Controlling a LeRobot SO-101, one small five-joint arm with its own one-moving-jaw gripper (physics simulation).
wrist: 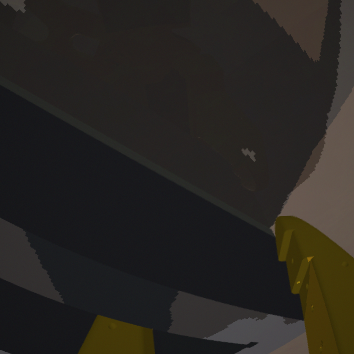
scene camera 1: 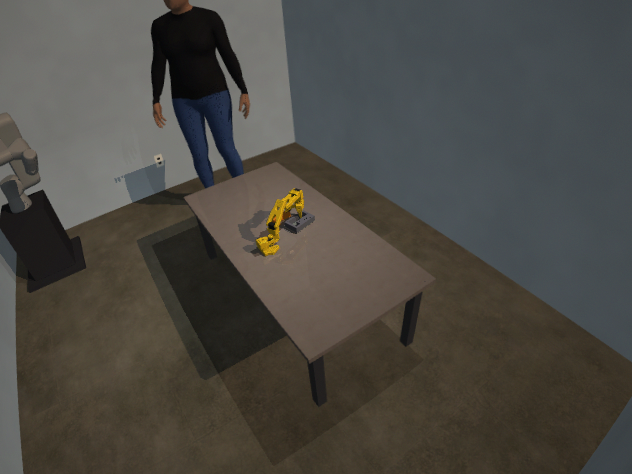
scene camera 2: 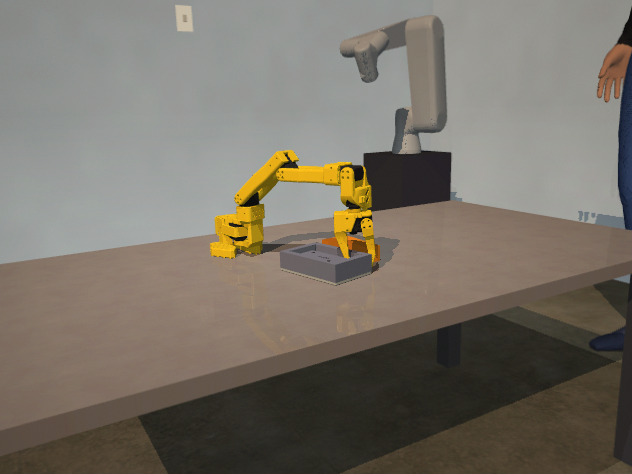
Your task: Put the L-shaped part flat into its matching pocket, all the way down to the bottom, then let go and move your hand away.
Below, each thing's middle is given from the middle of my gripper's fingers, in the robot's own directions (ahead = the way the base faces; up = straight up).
My gripper is now 4 cm past the grey pocket block (scene camera 2: 321, 262), 6 cm to the left of it and 5 cm above it.
